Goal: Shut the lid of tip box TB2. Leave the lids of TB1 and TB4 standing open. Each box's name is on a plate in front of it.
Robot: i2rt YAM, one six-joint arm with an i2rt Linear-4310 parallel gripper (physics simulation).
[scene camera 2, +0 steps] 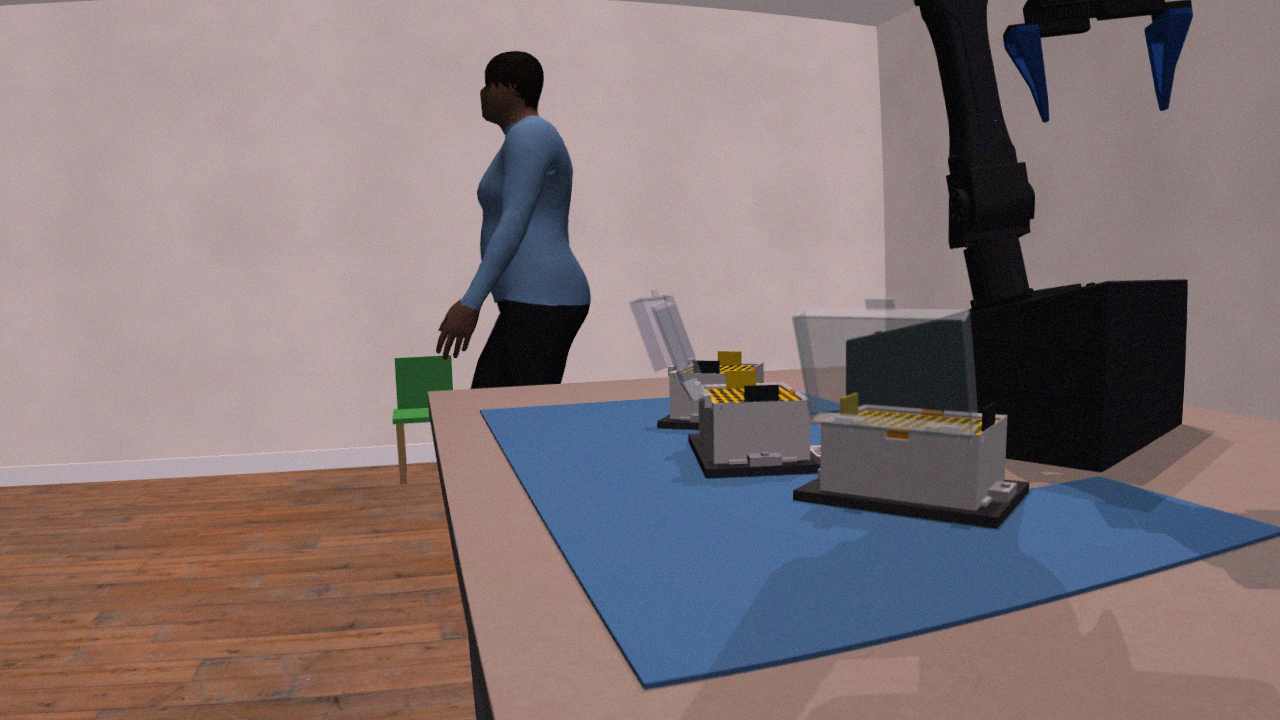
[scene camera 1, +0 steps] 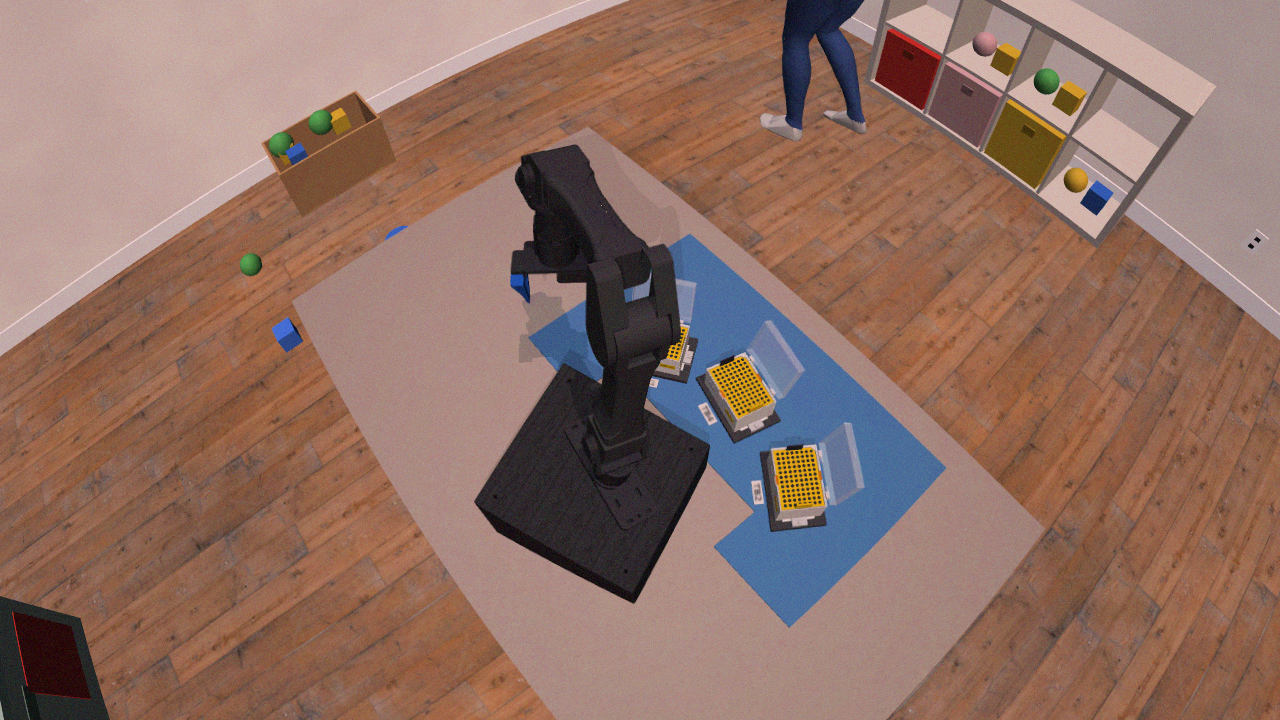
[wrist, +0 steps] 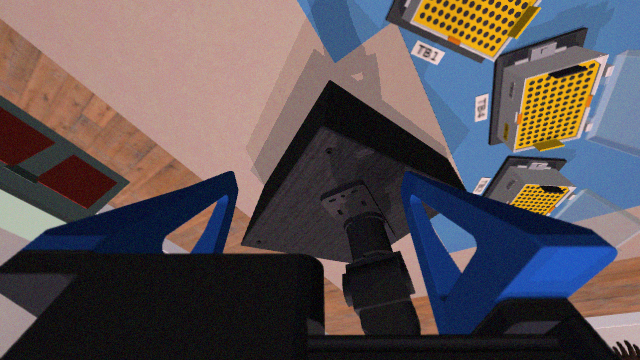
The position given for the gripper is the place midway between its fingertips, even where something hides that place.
Note:
In view: the gripper [scene camera 2: 1105, 115] and a blue mat [scene camera 2: 694, 578].
The gripper also shows in scene camera 1 [scene camera 1: 559, 299] and in the wrist view [wrist: 319, 180]. The blue mat also shows in scene camera 1 [scene camera 1: 791, 570] and in the wrist view [wrist: 451, 86].

